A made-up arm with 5 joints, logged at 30 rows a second.
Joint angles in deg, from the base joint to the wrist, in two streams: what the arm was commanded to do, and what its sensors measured. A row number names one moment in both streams.
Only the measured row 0 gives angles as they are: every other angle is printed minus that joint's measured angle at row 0.
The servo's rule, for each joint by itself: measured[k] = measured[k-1] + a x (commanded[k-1-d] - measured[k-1]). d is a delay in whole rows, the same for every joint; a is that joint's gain. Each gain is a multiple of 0.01, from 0.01 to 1. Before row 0 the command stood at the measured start. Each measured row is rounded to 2 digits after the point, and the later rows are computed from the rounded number. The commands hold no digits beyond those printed.
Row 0, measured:
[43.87 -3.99 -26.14 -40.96 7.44]
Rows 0 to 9, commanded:
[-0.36 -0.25 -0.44 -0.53 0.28]
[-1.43 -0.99 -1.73 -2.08 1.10]
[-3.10 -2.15 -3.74 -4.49 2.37]
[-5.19 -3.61 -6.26 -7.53 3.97]
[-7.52 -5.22 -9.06 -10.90 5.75]
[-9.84 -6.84 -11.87 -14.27 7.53]
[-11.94 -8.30 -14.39 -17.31 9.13]
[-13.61 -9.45 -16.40 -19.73 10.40]
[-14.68 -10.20 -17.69 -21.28 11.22]
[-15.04 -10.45 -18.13 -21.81 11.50]
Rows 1 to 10, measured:
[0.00 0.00 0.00 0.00 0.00]
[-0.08 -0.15 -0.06 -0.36 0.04]
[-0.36 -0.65 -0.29 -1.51 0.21]
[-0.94 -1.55 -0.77 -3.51 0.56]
[-1.83 -2.79 -1.54 -6.20 1.11]
[-3.02 -4.25 -2.59 -9.35 1.85]
[-4.45 -5.80 -3.89 -12.65 2.76]
[-6.02 -7.30 -5.36 -15.77 3.78]
[-7.61 -8.59 -6.91 -18.42 4.84]
[-9.09 -9.56 -8.42 -20.34 5.86]
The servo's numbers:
d 1
a 0.21 0.60 0.14 0.67 0.16

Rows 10 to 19, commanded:
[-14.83 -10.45 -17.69 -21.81 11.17]
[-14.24 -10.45 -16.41 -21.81 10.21]
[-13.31 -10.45 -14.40 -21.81 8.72]
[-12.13 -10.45 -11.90 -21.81 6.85]
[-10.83 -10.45 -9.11 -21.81 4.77]
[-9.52 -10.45 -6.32 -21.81 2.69]
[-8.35 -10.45 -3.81 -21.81 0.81]
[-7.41 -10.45 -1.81 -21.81 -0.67]
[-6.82 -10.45 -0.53 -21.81 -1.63]
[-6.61 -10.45 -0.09 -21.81 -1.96]
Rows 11 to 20, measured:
[-10.34 -10.09 -9.78 -21.32 6.76]
[-11.28 -10.31 -10.89 -21.65 7.47]
[-11.90 -10.39 -11.66 -21.76 7.91]
[-12.20 -10.43 -12.04 -21.79 8.04]
[-12.19 -10.44 -12.02 -21.80 7.85]
[-11.90 -10.45 -11.61 -21.81 7.36]
[-11.40 -10.45 -10.87 -21.81 6.61]
[-10.76 -10.45 -9.88 -21.81 5.68]
[-10.06 -10.45 -8.75 -21.81 4.66]
[-9.38 -10.45 -7.60 -21.81 3.65]

